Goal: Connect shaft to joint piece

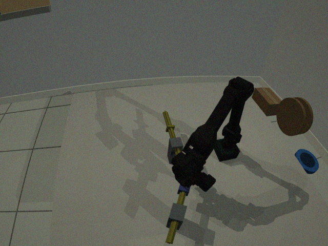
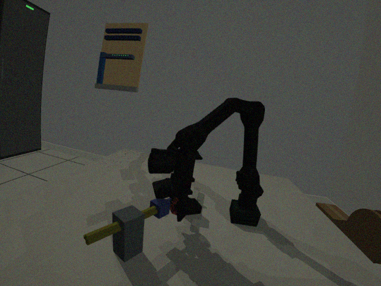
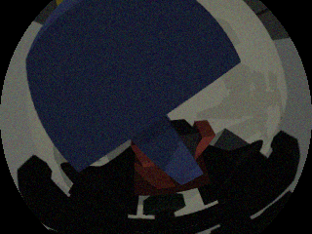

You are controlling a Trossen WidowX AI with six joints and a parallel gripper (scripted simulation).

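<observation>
The red joint piece is 4 cm above my gripper tip.
</observation>
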